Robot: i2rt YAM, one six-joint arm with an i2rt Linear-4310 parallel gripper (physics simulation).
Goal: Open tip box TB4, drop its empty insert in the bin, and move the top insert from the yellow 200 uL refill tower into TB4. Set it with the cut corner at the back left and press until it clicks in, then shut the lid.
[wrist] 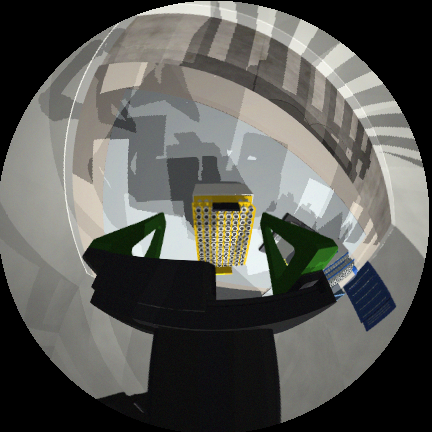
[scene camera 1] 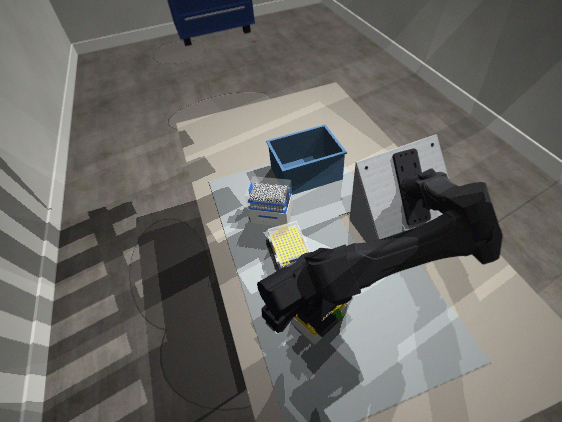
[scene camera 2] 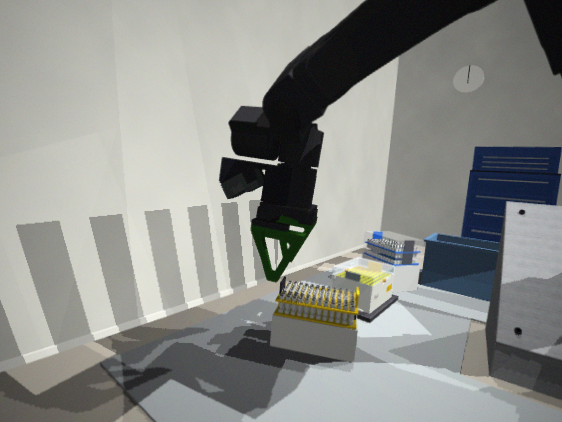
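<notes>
The yellow refill tower point(scene camera 1: 314, 337) point(scene camera 2: 315, 320) point(wrist: 224, 235) stands upright on the mat, its top insert full of tips in a yellow frame over a pale base. My gripper point(scene camera 2: 272, 279) point(wrist: 212, 217) is open and empty, its green fingers wide apart on either side of the tower in the wrist view, with the tips just above the tower's top in scene camera 2. The tip box point(scene camera 1: 287, 244) point(scene camera 2: 376, 296) with a yellow grid insert and clear walls sits behind the tower on a dark base; I cannot read its label or tell how its lid stands. Scene camera 1 hides much of the tower behind the arm.
A blue bin point(scene camera 1: 315, 176) point(scene camera 2: 457, 270) stands at the back. A blue tip tower point(scene camera 1: 270, 194) point(scene camera 2: 392, 252) point(wrist: 341, 274) with a clear cover is beside it. The slanted metal arm mount point(scene camera 1: 381, 200) point(scene camera 2: 530, 275) is on the right. A blue cabinet point(scene camera 1: 212, 19) point(scene camera 2: 515, 200) stands beyond the table.
</notes>
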